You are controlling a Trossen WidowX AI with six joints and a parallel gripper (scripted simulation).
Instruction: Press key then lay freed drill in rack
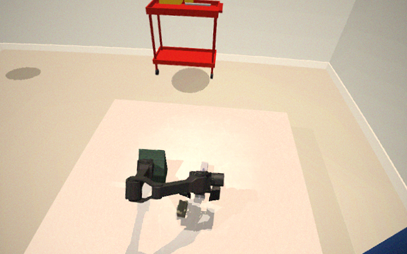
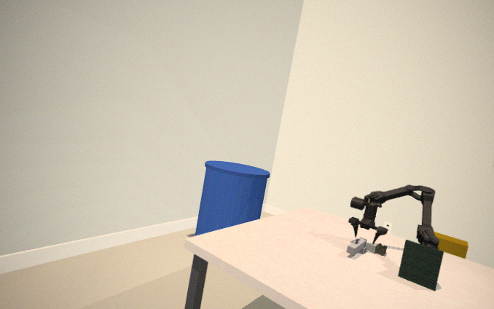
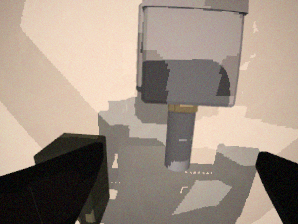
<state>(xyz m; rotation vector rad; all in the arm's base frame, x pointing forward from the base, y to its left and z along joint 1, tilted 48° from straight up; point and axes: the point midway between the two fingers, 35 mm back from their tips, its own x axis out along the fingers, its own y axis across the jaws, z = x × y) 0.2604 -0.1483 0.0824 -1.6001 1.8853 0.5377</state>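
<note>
Right now the tan drill is 6 cm to the left of my gripper tip and 1 cm ahead of it. Round my gripper tip: dark blue key 14 cm to the left, 2 cm ahead, 1 cm above; then olive rack 8 cm behind, 3 cm to the right, 3 cm below; then grey block 12 cm to the left, 2 cm ahead, 1 cm below.
</note>
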